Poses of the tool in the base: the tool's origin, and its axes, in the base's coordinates. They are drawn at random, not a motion.
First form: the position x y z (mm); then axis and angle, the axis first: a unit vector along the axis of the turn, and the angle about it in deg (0 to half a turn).
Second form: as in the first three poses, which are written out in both.
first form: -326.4, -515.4, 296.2, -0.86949, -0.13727, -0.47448, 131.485
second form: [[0.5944, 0.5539, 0.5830, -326.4], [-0.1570, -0.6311, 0.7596, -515.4], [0.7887, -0.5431, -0.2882, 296.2], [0, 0, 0, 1]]
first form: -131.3, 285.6, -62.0, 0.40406, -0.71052, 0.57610, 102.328
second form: [[-0.0154, -0.9112, -0.4117, -131.3], [0.2144, 0.3991, -0.8915, 285.6], [0.9766, -0.1020, 0.1892, -62.0], [0, 0, 0, 1]]
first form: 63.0, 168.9, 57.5, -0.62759, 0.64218, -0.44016, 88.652
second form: [[0.4081, 0.0465, 0.9117, 63.0], [-0.8336, 0.4262, 0.3514, 168.9], [-0.3723, -0.9034, 0.2127, 57.5], [0, 0, 0, 1]]
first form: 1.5, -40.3, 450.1, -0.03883, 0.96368, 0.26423, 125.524
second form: [[-0.5787, -0.2742, 0.7681, 1.5], [0.1559, 0.8872, 0.4342, -40.3], [-0.8005, 0.3710, -0.4707, 450.1], [0, 0, 0, 1]]
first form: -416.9, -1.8, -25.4, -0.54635, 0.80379, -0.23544, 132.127
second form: [[-0.1721, -0.5591, 0.8111, -416.9], [-0.9083, 0.4087, 0.0890, -1.8], [-0.3812, -0.7214, -0.5782, -25.4], [0, 0, 0, 1]]
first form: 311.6, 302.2, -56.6, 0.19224, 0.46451, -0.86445, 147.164
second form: [[-0.7722, 0.6331, -0.0539, 311.6], [-0.3044, -0.4432, -0.8432, 302.2], [-0.5577, -0.6347, 0.5349, -56.6], [0, 0, 0, 1]]
